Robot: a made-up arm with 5 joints.
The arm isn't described. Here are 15 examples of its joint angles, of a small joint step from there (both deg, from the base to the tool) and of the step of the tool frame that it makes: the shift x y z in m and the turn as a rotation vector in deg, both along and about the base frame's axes.
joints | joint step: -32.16 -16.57 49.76 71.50 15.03 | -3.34 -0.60 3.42 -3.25 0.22
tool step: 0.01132 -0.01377 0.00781 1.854 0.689 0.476
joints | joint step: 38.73 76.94 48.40 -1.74 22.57 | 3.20 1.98 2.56 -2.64 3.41
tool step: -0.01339 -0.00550 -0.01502 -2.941 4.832 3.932
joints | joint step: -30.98 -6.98 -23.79 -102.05 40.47 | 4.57 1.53 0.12 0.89 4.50
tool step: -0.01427 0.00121 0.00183 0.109 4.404 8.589
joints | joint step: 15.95 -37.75 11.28 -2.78 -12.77 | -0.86 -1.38 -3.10 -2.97 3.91
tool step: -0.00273 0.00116 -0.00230 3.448 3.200 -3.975
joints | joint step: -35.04 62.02 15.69 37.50 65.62 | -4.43 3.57 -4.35 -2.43 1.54
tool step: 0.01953 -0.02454 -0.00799 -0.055 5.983 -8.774
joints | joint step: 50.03 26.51 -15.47 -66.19 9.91 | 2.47 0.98 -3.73 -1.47 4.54
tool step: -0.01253 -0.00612 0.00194 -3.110 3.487 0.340
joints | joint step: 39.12 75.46 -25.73 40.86 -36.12 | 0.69 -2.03 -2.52 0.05 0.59
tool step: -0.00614 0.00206 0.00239 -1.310 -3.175 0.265
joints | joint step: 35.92 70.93 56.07 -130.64 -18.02 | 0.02 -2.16 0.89 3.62 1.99
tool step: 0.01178 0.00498 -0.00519 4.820 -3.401 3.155
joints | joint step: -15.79 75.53 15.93 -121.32 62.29 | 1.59 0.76 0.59 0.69 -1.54
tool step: -0.00529 -0.00089 -0.00109 -0.864 0.974 1.624
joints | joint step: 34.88 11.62 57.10 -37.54 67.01 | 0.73 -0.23 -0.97 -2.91 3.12
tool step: -0.00112 -0.00051 -0.00389 -3.112 1.948 0.291
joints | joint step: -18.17 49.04 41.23 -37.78 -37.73 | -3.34 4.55 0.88 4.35 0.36
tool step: 0.00948 -0.00715 -0.00694 -0.740 2.052 -0.179
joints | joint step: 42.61 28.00 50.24 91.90 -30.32 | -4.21 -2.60 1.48 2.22 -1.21
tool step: 0.01504 0.00898 -0.00151 2.301 -3.317 -1.009
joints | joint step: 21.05 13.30 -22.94 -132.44 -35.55 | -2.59 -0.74 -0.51 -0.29 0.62
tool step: 0.01018 0.00760 -0.00037 0.561 -1.001 -2.471
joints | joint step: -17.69 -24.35 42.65 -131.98 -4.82 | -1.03 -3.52 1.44 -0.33 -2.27
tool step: 0.00315 -0.00150 0.00920 -0.160 -2.883 -1.419
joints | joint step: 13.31 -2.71 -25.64 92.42 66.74 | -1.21 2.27 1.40 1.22 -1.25
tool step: 0.00744 -0.00007 -0.00595 -1.199 3.066 1.016
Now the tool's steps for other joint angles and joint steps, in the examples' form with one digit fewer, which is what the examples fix.
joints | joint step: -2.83 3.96 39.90 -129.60 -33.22 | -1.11 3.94 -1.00 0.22 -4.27
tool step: -0.0035 0.0008 -0.0060 0.20 4.58 -6.43
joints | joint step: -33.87 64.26 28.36 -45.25 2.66 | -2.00 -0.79 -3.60 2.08 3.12
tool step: 0.0050 -0.0028 0.0134 -3.10 3.04 -0.05
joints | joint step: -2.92 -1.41 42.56 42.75 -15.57 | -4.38 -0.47 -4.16 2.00 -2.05
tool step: 0.0146 0.0060 -0.0009 -0.74 -2.06 -6.58
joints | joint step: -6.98 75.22 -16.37 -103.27 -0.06 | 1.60 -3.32 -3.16 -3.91 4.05
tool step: -0.0125 0.0081 0.0022 1.05 -3.12 -1.26
